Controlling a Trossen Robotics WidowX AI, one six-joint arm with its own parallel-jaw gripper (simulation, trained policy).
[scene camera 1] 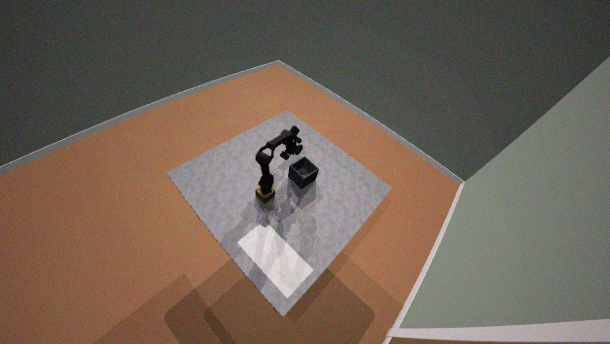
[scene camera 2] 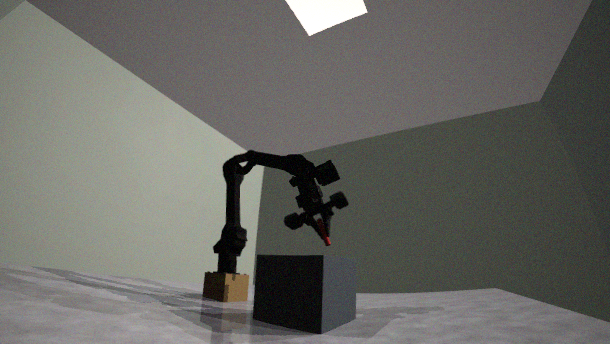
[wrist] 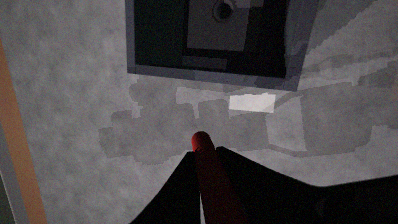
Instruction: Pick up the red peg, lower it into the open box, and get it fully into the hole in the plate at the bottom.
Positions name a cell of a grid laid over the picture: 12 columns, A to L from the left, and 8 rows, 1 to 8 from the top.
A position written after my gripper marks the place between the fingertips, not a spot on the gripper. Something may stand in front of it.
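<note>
There is a dark box (scene camera 2: F7) here, and I find the dark box (wrist: E2) again in my wrist view. My own gripper (scene camera 2: G6) is in sight as well. The wrist view shows my gripper (wrist: G6) too.
</note>
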